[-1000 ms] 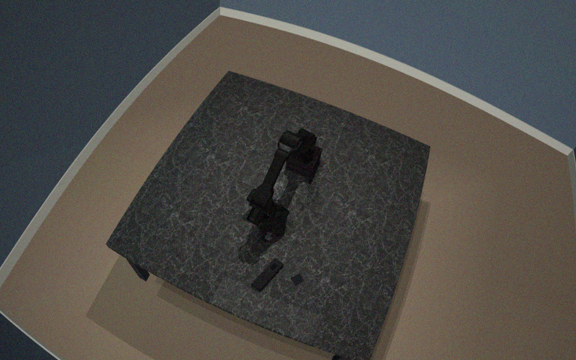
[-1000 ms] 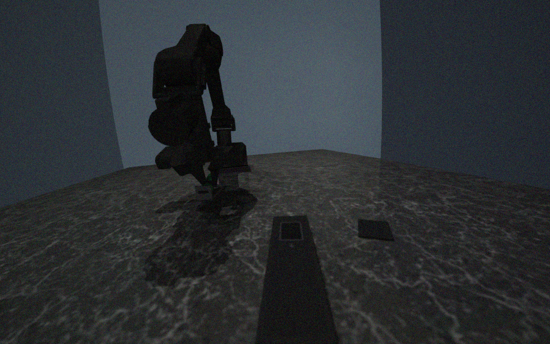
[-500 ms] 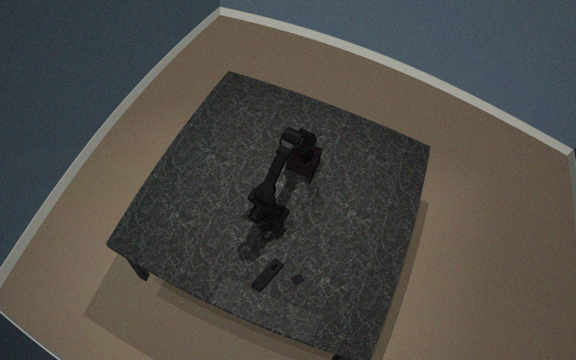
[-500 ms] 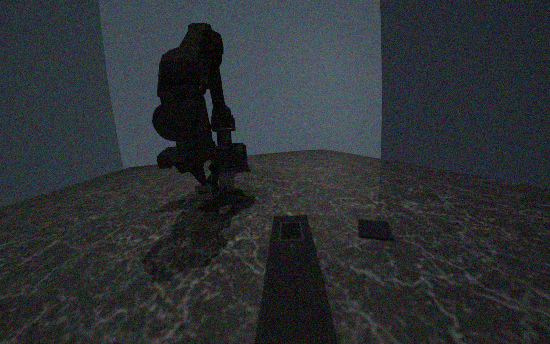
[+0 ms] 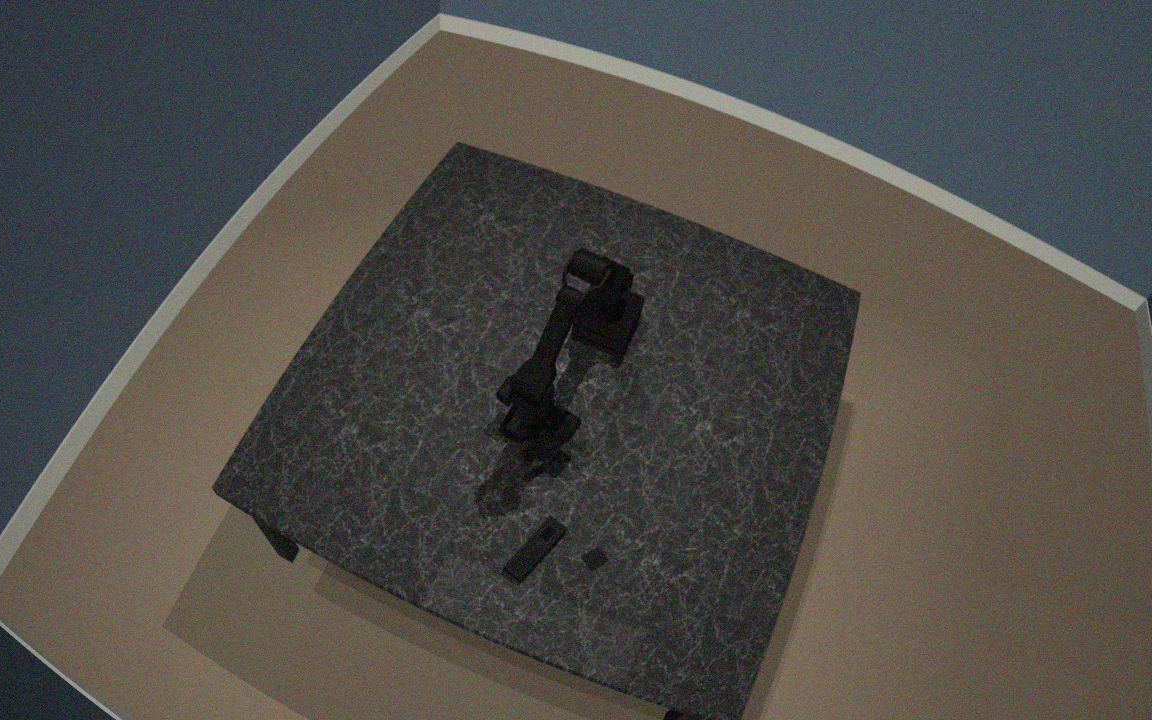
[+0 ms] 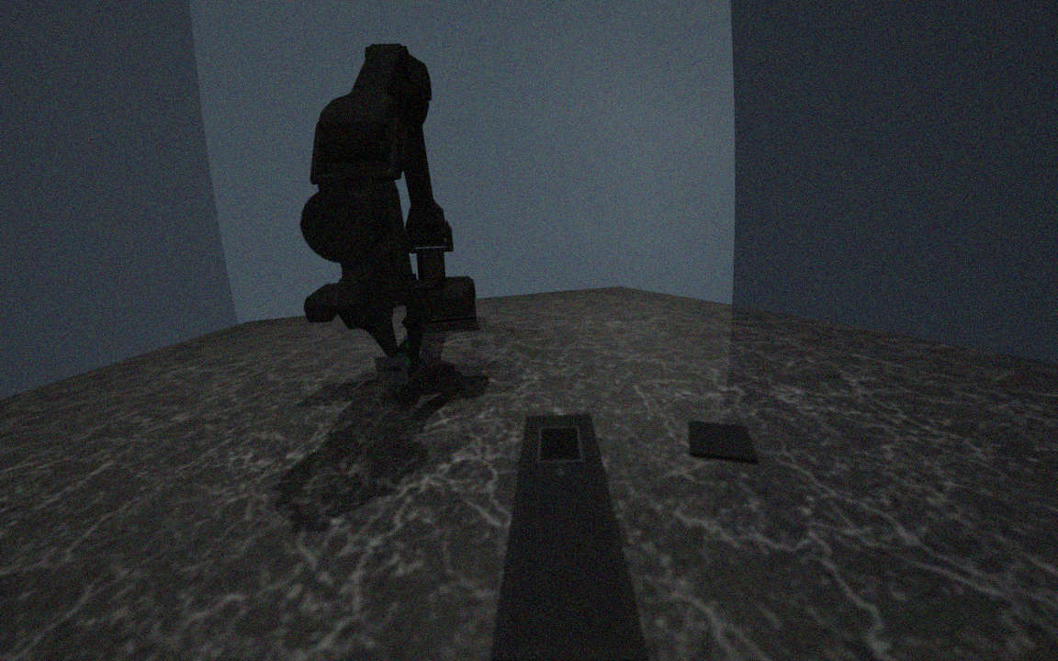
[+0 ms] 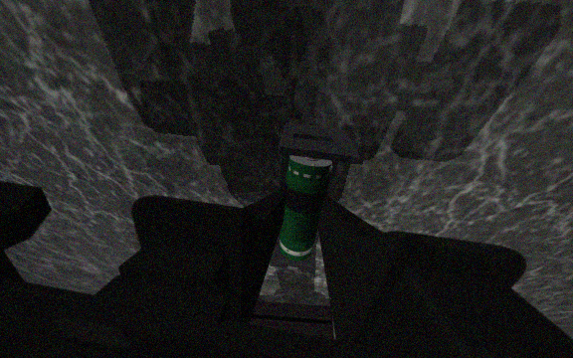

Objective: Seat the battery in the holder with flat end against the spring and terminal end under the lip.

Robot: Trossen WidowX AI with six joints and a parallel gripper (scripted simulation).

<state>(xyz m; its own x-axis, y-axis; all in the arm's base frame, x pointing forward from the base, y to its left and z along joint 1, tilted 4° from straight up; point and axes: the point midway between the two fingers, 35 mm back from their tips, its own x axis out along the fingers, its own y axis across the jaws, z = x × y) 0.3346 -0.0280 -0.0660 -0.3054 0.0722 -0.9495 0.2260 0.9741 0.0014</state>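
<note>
Now: the green battery 1 cm above my gripper tip. Also, from my gripper tip: dark square plate 27 cm ahead, 23 cm to the left, 1 cm below.
</note>
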